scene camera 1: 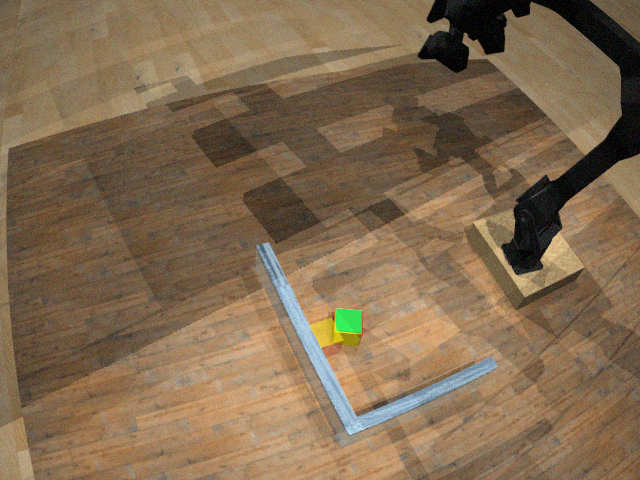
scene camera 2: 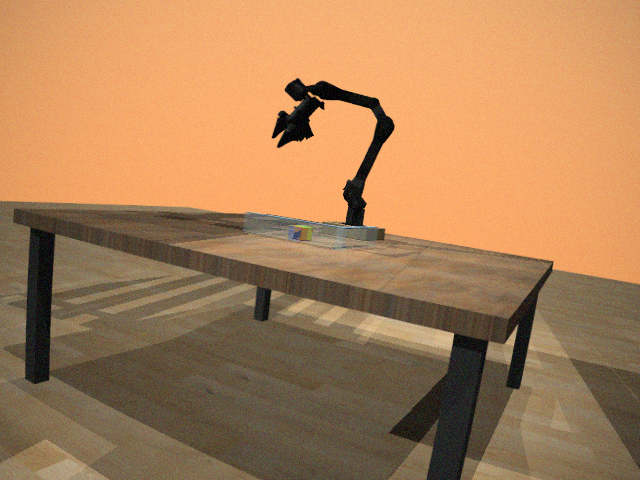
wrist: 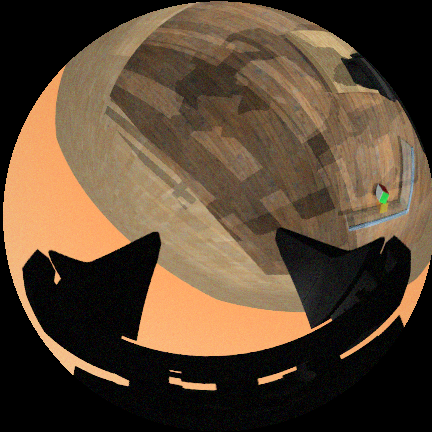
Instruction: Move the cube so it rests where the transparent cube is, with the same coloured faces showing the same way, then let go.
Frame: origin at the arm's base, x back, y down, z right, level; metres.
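Seen in the pictures: gripper, fingertip midpoint: (scene camera 1: 424,38) (scene camera 2: 274,142) (wrist: 218,236); arm's base, origin of the base link: (scene camera 1: 522,257) (scene camera 2: 354,225).
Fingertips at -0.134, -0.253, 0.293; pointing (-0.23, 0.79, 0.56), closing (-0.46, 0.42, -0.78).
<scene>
Offsets run from my fingertips to a thing's top centre, as dx, dy, dz. Level surfaces: height alone.
The solid cube @[-0.201, +0.255, -0.341] (scene camera 1: 348,321) (wrist: 384,197) stands on the table inside the corner of a low wall. It shows a green top and a yellow side in scene camera 1, and green, dark red and whitish faces in the wrist view. The transparent cube @[-0.240, +0.255, -0.355] (scene camera 1: 324,332) (wrist: 383,208) is close beside it, between it and the long wall, with a yellow top and a reddish side. In scene camera 2 the two overlap behind the see-through wall, and I cannot separate them. My gripper (scene camera 1: 474,59) (scene camera 2: 276,141) (wrist: 218,236) is open and empty, high above the table and far from both cubes.
An L-shaped pale blue, see-through wall (scene camera 1: 307,335) (scene camera 2: 258,223) (wrist: 380,219) borders the cubes on two sides. The arm's base block (scene camera 1: 563,258) (scene camera 2: 374,233) (wrist: 325,50) stands on the wooden table @[dy +0.294] (scene camera 1: 103,206) (scene camera 2: 361,281). Dark shadows lie across the tabletop.
</scene>
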